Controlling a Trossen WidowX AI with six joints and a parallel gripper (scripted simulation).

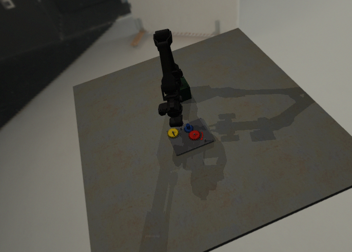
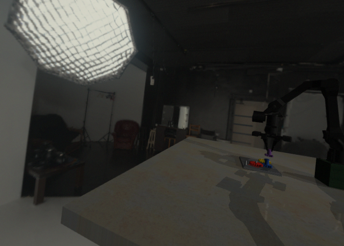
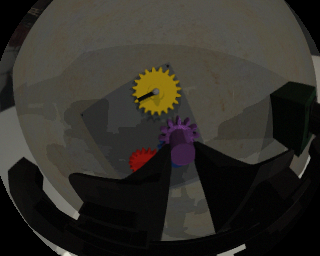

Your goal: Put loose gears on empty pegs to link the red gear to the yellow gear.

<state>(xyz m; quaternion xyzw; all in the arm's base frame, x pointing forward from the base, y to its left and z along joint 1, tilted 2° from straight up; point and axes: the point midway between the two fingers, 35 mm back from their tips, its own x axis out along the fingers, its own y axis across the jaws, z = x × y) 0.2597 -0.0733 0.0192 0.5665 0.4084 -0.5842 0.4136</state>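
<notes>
The blue gear is 20 mm ahead of my gripper tip, 40 mm to the left of it and 60 mm below it. From my gripper tip the other things lie so: purple gear 10 mm below; yellow gear 10 mm ahead, 50 mm to the right, 70 mm below; red gear 70 mm ahead, 50 mm to the left, 70 mm below.
</notes>
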